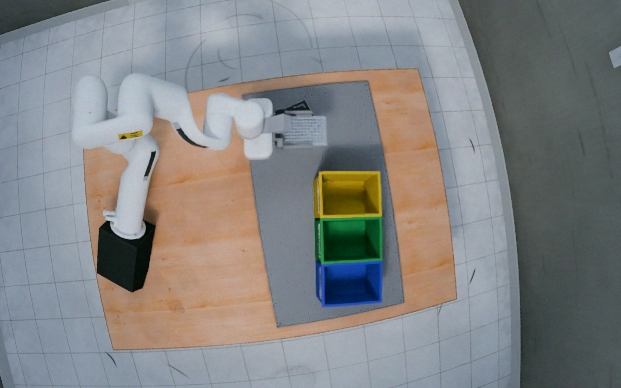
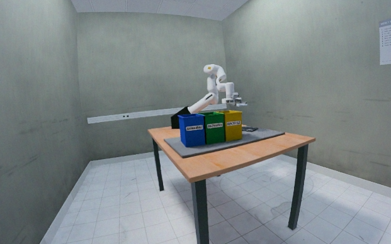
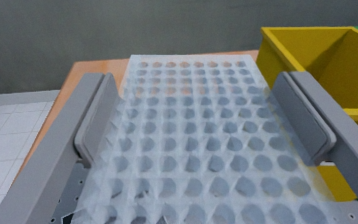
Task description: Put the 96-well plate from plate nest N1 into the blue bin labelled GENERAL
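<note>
Now: the blue general bin 200 mm ahead of my hand, 410 mm to the right of it and 130 mm below it. The rest, counted from my hand: clear 96-well plate: 10 mm below; black plate nest N1: 30 mm behind, 70 mm to the left, 220 mm below; yellow bin: 160 mm ahead, 160 mm to the right, 130 mm below.
</note>
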